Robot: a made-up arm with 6 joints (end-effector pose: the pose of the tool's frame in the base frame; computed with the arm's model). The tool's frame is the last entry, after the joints.
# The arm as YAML. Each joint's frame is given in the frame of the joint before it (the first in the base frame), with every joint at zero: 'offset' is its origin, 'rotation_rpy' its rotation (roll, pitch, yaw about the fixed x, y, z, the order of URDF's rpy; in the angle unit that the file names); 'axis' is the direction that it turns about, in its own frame. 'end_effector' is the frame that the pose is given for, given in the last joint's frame.
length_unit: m
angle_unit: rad
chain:
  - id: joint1
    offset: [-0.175, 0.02, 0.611]
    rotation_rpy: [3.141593, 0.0, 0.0]
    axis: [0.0, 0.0, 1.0]
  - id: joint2
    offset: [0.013, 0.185, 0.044]
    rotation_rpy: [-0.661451, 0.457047, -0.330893]
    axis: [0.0, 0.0, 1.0]
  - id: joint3
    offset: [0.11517, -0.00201, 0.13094]
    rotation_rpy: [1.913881, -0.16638, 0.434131]
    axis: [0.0, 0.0, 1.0]
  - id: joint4
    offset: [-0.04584, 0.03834, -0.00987]
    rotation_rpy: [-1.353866, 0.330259, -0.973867]
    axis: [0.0, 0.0, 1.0]
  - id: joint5
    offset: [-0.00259, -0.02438, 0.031]
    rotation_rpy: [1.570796, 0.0, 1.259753]
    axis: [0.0, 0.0, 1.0]
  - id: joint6
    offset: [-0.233, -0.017, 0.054]
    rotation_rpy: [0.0, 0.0, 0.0]
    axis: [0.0, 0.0, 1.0]
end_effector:
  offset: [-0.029, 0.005, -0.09]
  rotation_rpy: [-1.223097, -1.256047, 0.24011]
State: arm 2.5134 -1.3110 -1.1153 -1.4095 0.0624 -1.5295
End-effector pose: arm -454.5 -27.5 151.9 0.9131 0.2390 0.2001 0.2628
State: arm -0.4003 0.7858 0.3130 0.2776 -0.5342 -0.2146
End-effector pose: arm 236.4 16.7 662.2 0.2691 -0.5718 0.4740 -0.6131
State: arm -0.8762 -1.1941 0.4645 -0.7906 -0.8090 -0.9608
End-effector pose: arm 4.0 -115.9 160.1 0.0091 0.2496 0.6371 0.7292
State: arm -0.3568 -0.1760 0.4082 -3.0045 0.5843 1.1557
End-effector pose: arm 2.8 -370.4 543.1 0.3990 0.5029 0.4203 -0.6413
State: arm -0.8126 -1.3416 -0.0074 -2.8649 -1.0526 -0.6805
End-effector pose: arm 154.5 163.7 251.4 0.2705 0.7160 -0.4539 -0.4562
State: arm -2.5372 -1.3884 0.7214 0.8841 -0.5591 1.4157
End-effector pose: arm -216.4 9.1 281.8 0.1482 -0.2692 -0.7501 0.5857
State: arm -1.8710 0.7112 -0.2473 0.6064 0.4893 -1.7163
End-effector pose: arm -147.7 187.6 631.5 0.5962 -0.7073 0.2120 -0.3153
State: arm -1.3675 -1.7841 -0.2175 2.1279 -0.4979 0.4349
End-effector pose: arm -192.0 207.7 432.8 0.4106 -0.8334 -0.1773 0.3248
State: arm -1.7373 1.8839 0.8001 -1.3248 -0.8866 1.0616
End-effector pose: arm 26.6 423.8 474.2 0.6568 -0.5884 -0.3637 -0.3004
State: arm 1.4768 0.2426 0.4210 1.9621 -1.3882 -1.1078
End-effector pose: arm -399.1 -418.2 471.1 0.2136 0.1215 0.9079 0.3397
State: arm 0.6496 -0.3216 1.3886 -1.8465 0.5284 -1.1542
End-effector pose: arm -433.3 -148.6 589.4 0.0058 0.8919 0.4470 0.0676
